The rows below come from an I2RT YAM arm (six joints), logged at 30 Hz.
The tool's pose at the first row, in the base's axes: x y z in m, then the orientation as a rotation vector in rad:
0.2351, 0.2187, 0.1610, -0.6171, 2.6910, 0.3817
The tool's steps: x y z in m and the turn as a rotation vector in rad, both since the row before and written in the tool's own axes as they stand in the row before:
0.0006, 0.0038, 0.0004, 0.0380, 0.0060, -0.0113
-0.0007, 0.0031, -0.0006, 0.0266, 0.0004, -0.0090
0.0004, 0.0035, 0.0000, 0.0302, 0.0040, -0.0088
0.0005, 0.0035, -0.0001, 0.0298, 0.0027, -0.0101
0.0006, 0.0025, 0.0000, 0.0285, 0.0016, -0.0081
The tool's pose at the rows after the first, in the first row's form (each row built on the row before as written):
0.2330, 0.2219, 0.1611, -0.6232, 2.6928, 0.3255
0.2320, 0.2247, 0.1624, -0.6275, 2.6894, 0.2868
0.2301, 0.2276, 0.1626, -0.6314, 2.6889, 0.2424
0.2280, 0.2305, 0.1628, -0.6367, 2.6861, 0.1986
0.2264, 0.2325, 0.1627, -0.6393, 2.6825, 0.1574

